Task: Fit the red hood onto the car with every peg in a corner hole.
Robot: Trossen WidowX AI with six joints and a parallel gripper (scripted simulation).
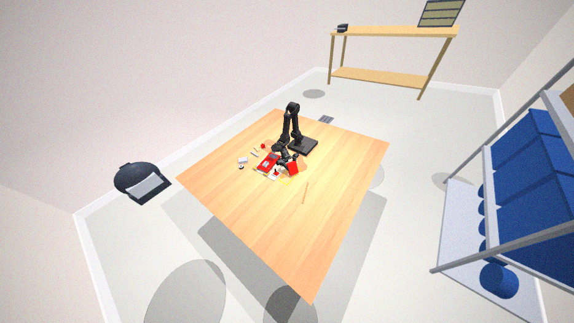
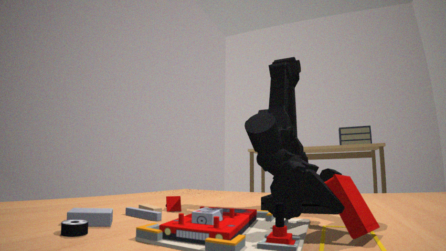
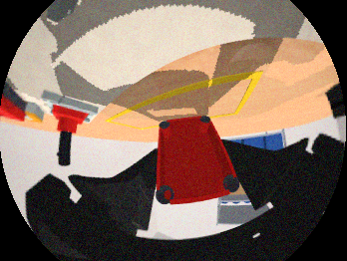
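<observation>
Now: the red hood 10 mm above my gripper tip. From my gripper tip the other things lie so: grey engine block: 220 mm to the right, 30 mm ahead, 20 mm below; black wheel: 420 mm to the right, 120 mm ahead, 30 mm below.
</observation>
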